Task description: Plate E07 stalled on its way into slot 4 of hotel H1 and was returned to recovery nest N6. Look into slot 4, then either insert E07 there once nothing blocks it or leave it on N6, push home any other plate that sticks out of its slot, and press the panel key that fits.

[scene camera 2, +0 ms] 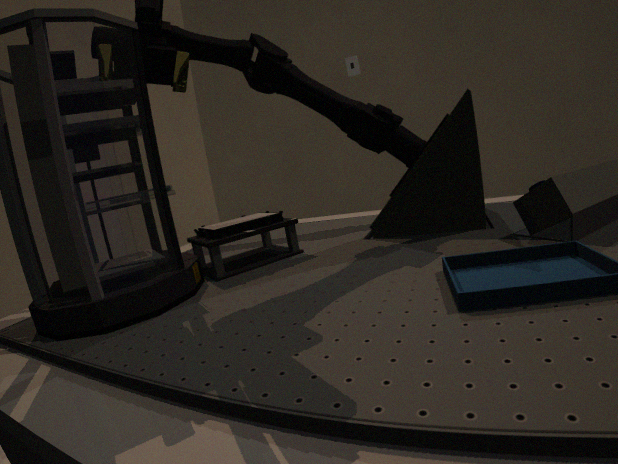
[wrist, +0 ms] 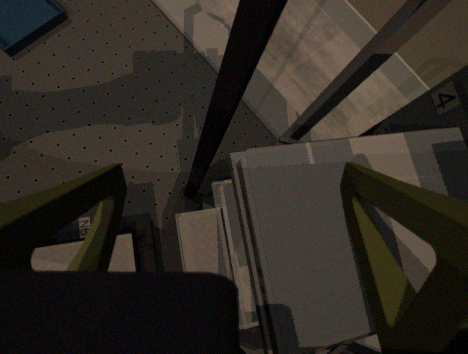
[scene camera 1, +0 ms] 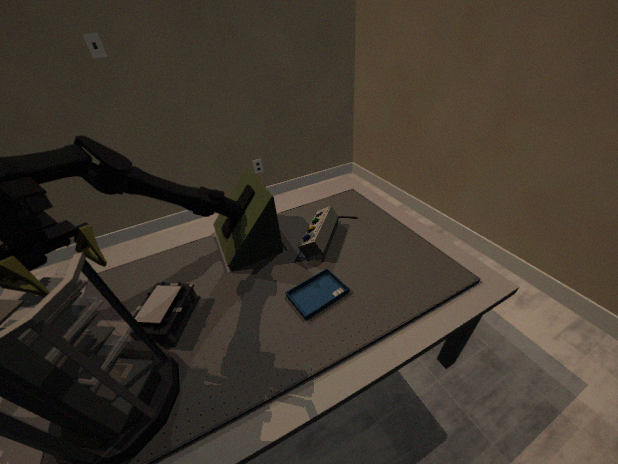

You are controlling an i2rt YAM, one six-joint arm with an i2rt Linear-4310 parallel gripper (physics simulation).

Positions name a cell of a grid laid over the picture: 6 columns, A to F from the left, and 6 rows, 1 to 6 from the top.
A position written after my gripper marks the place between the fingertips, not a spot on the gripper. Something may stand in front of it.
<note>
In view: my gripper (scene camera 1: A4), a slotted rack (scene camera 2: A4), a button box (scene camera 2: F3) and a blue tray (scene camera 2: F4).
My gripper shows as well in scene camera 2 (scene camera 2: B2) and in the wrist view (wrist: C3). The slotted rack is seen too in scene camera 1 (scene camera 1: A5). The blue tray is seen too in the wrist view (wrist: A1) and in scene camera 1 (scene camera 1: D4).
</note>
